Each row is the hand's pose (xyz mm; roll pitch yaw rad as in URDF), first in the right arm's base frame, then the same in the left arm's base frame.
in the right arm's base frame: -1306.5 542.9 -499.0 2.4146 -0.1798 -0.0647
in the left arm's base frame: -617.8 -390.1 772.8 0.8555 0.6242 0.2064
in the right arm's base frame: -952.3 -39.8 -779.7 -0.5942 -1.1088 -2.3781
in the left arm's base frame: 37.4 -613.2 1027.1 2.4146 -0.3630 1.6833
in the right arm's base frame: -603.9 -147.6 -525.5 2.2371 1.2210 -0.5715
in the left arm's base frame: 362.5 -355.5 867.4 0.5293 -0.0516 -1.1695
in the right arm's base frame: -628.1 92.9 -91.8 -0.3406 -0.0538 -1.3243
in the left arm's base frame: 170.2 50.3 655.5 -2.0694 -0.6308 0.1904
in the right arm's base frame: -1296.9 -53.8 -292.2 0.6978 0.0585 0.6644
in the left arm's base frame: -247.7 -120.7 1207.9 -1.4751 1.2995 -0.5447
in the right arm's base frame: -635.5 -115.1 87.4 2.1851 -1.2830 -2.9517
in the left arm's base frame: 285.1 250.9 803.8 -1.6575 -0.1255 1.8090
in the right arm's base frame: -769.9 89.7 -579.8 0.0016 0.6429 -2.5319
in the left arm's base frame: 87.7 -431.8 793.5 0.5043 -0.9669 -1.9153
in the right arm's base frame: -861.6 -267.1 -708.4 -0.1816 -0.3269 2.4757
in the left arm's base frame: 246.5 -519.6 1138.9 1.4849 0.0147 2.8678
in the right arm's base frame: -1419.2 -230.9 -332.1 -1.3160 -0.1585 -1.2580
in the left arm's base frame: -229.9 -139.0 1425.3 -3.0985 -0.5466 0.2995
